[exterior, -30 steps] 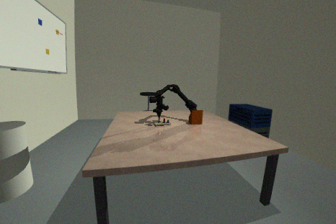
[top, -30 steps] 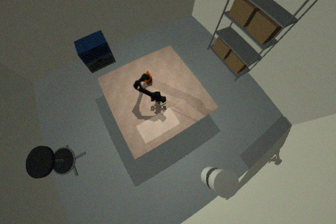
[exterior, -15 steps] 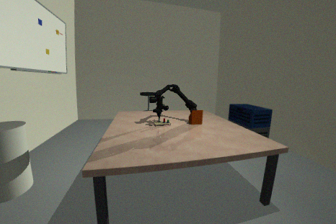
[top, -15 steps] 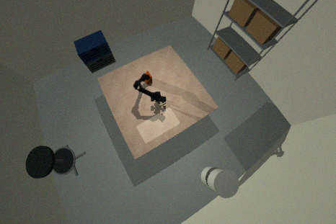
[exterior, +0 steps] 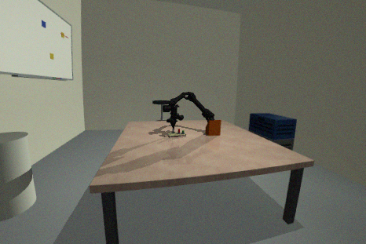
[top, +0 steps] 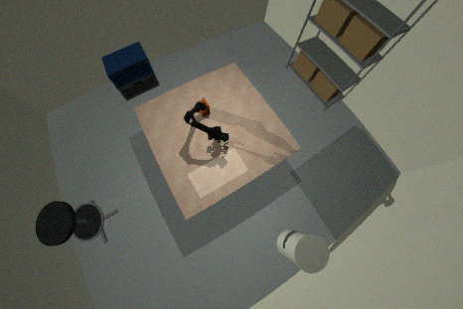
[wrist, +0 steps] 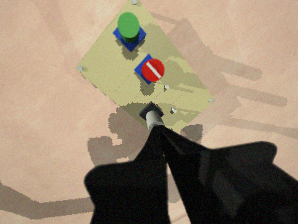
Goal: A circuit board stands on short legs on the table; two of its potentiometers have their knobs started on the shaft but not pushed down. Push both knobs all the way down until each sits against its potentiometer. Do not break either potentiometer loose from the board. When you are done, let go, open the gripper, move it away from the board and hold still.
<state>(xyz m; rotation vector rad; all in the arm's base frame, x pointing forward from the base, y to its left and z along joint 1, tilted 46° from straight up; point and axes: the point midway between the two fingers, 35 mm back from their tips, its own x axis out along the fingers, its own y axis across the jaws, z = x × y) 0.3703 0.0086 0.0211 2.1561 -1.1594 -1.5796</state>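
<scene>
Right now my gripper tip is 5 cm past the red knob, 3 cm to the right of it and 1 cm above it. The rest, counted from my gripper tip: potentiometer: 5 cm behind, 3 cm to the left, 2 cm below.
</scene>
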